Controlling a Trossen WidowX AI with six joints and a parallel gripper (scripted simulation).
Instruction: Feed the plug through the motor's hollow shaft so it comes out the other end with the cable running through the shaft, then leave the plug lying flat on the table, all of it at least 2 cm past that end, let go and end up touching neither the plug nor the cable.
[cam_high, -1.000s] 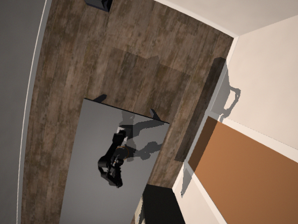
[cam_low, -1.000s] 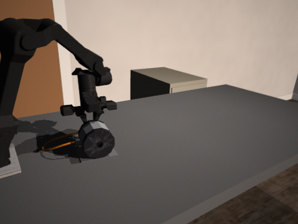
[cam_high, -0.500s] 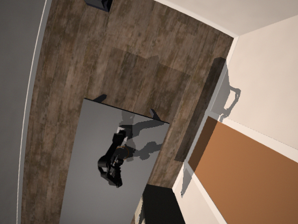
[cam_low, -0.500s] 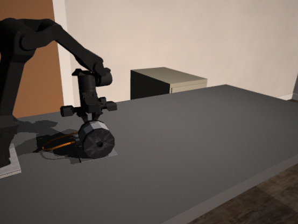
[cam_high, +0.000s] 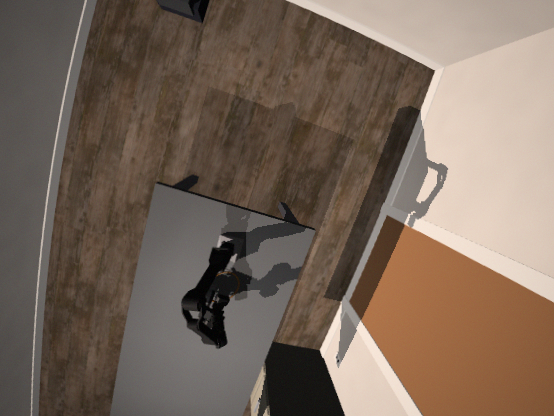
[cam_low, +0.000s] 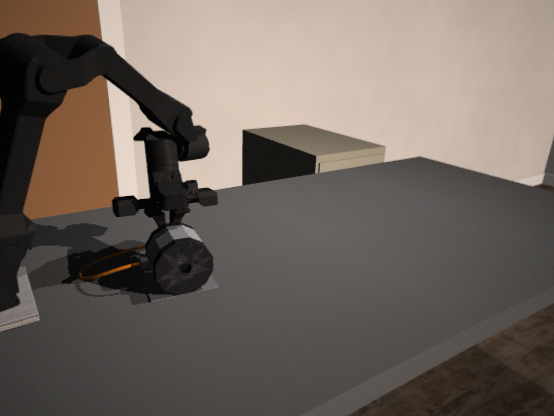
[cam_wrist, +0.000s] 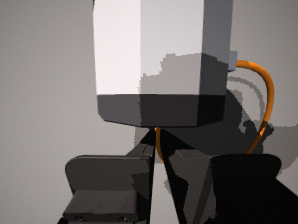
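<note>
Now: the grey plug 4 cm to the right of my hand, 3 cm below it and 1 cm behind it. Also, from my hand: thin grey plate 8 cm below, 7 cm to the right, 2 cm behind.
</note>
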